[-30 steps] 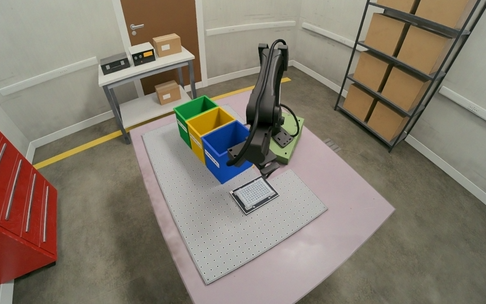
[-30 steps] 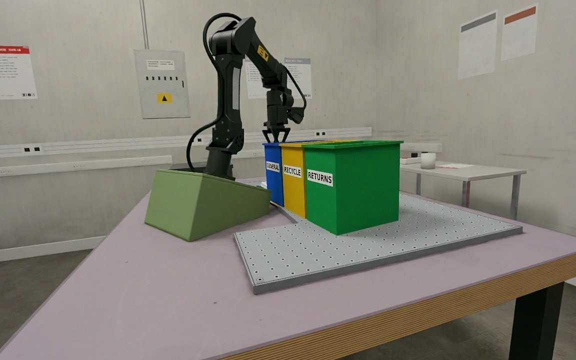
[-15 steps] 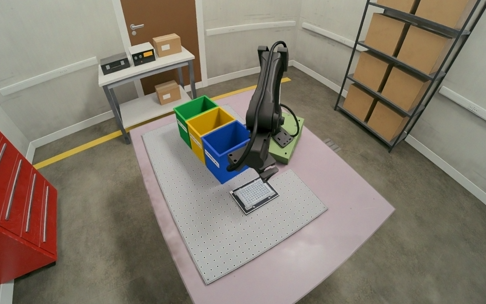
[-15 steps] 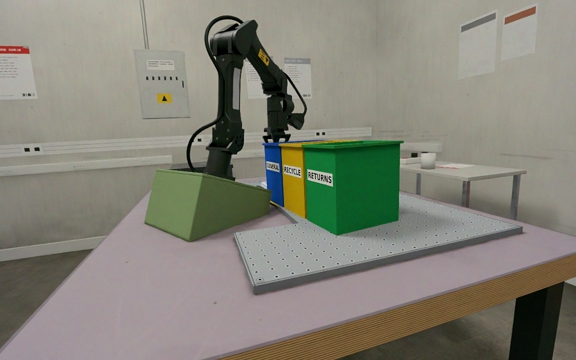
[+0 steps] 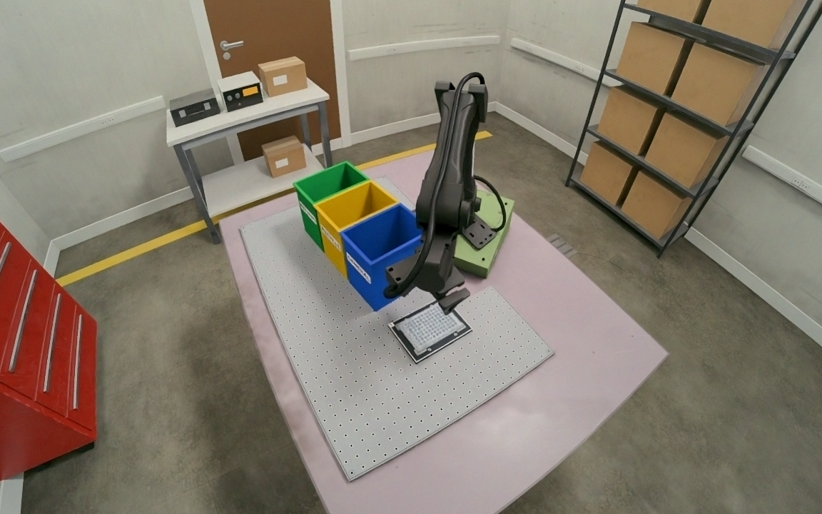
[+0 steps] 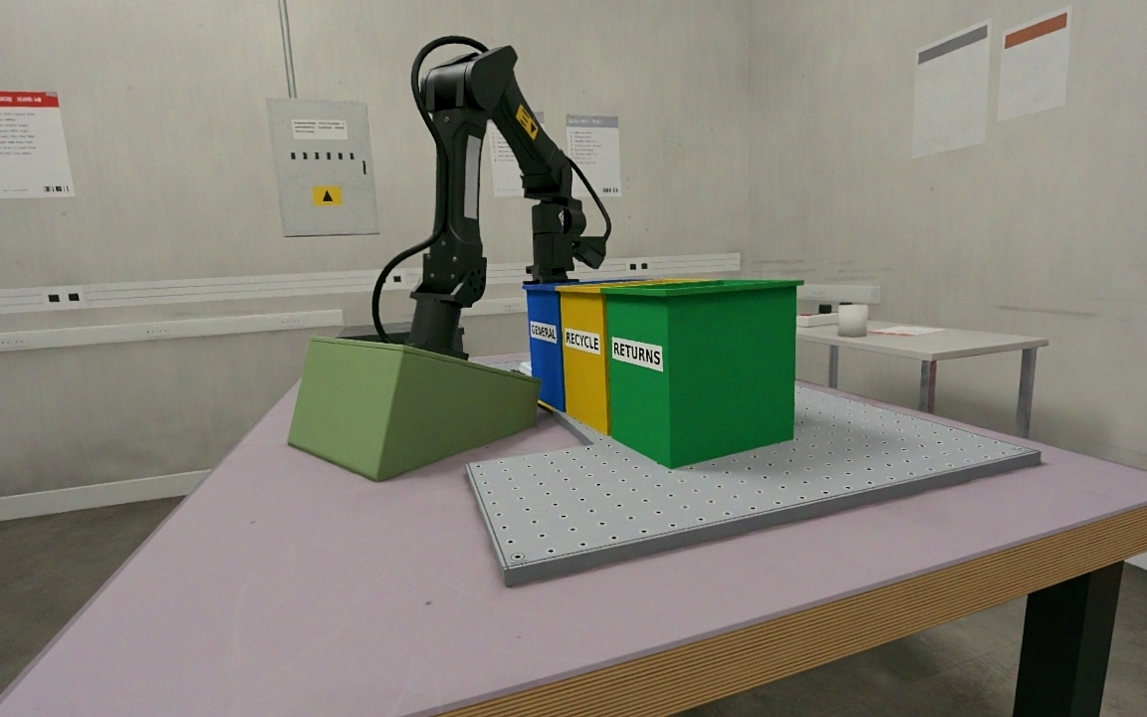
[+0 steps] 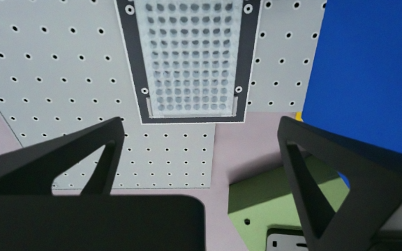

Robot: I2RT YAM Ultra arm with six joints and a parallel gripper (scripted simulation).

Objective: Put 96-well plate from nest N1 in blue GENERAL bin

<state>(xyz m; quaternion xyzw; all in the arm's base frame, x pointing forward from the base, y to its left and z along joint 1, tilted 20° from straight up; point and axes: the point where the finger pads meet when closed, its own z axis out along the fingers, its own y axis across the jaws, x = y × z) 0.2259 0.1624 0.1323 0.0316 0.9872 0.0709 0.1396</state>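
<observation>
The 96-well plate is 100 mm below my hand, 10 mm to the left of it and 10 mm ahead of it. The rest, counted from my hand: yellow recycle bin: 310 mm to the right, 30 mm below, 20 mm ahead; plate nest N1: 110 mm below, 10 mm to the left, 10 mm ahead; blue general bin: 180 mm to the right, 30 mm below, 10 mm ahead.
</observation>
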